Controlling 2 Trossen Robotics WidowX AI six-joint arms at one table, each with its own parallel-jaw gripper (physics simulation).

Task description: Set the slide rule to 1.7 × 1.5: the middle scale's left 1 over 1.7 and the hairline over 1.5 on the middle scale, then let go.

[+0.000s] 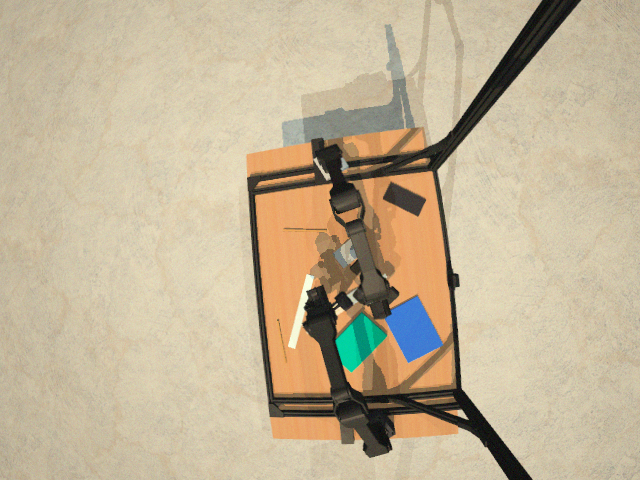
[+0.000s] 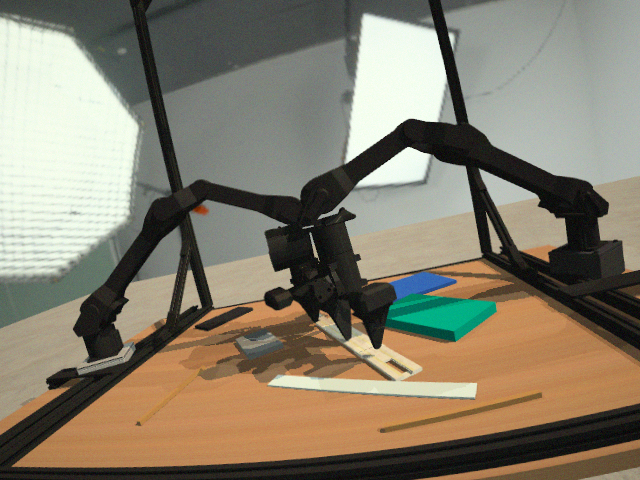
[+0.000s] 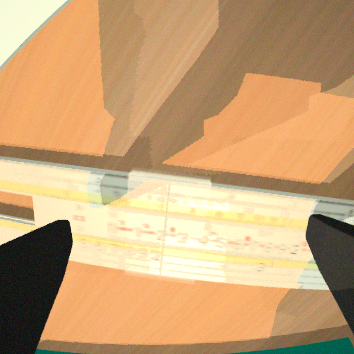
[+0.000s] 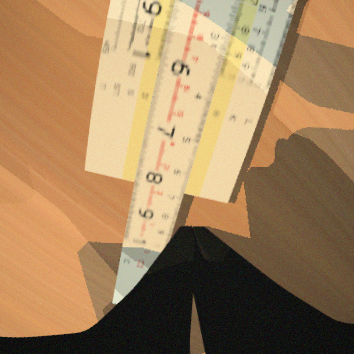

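Observation:
The slide rule [image 2: 385, 360] [image 1: 352, 297] [image 3: 225, 225] [image 4: 175, 105] lies flat on the wooden table [image 2: 270, 429]. Its clear cursor [image 3: 165, 228] carries the hairline, which crosses the middle scale near the small 2 and 3; the print is blurred. My left gripper [image 2: 358, 333] [image 3: 191, 230] [image 1: 331, 305] is open and empty, its fingers spread along the rule on either side of the cursor, low over it. My right gripper [image 2: 314, 314] [image 4: 190, 237] [image 1: 366, 295] is shut on nothing, its tips beside the end of the middle slide, which sticks out past the body.
A long cream ruler [image 1: 300, 314] [image 2: 375, 387] lies near the rule. A green block [image 1: 361, 340] [image 2: 442, 314] and a blue block [image 1: 413, 329] [image 2: 420, 283] lie close by. A small grey block [image 2: 258, 343], a black slab [image 1: 404, 198] and two thin sticks [image 1: 305, 229] [image 1: 282, 340] lie farther off.

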